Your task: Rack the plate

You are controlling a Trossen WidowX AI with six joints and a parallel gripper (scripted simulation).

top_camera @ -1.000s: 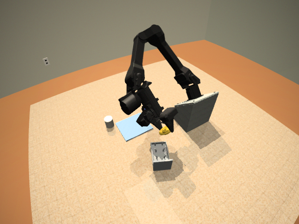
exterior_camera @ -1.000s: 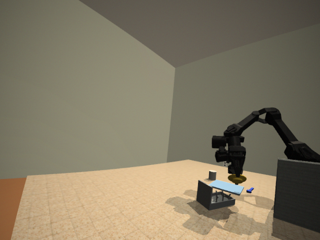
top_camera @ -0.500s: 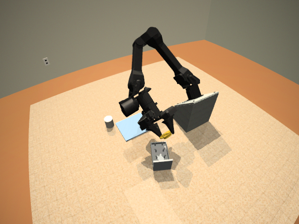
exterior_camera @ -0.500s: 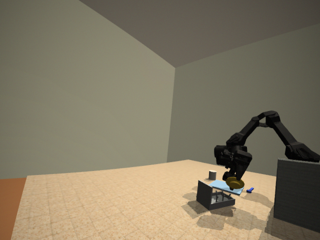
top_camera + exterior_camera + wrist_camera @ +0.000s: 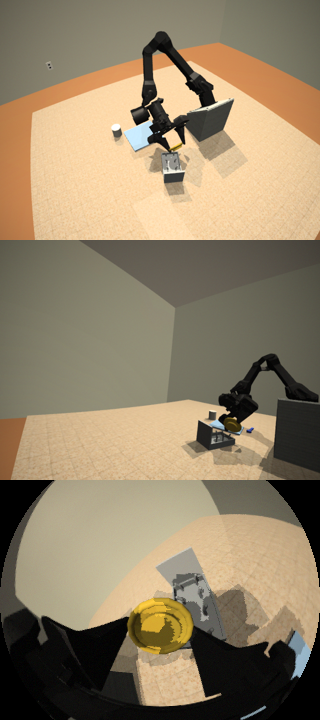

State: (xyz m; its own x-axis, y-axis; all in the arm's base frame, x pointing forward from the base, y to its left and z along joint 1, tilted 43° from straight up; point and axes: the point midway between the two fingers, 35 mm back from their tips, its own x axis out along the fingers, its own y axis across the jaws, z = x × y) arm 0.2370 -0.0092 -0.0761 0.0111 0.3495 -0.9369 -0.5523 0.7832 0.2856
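The grey dish rack is 50 mm ahead of my gripper tip, 40 mm below it and 30 mm to the left of it. The rest, counted from my gripper tip: light blue mat (190 mm to the right, 60 mm below, 50 mm ahead); yellow plate (10 mm to the right); blue spoon (220 mm to the right, 60 mm below, 60 mm behind).
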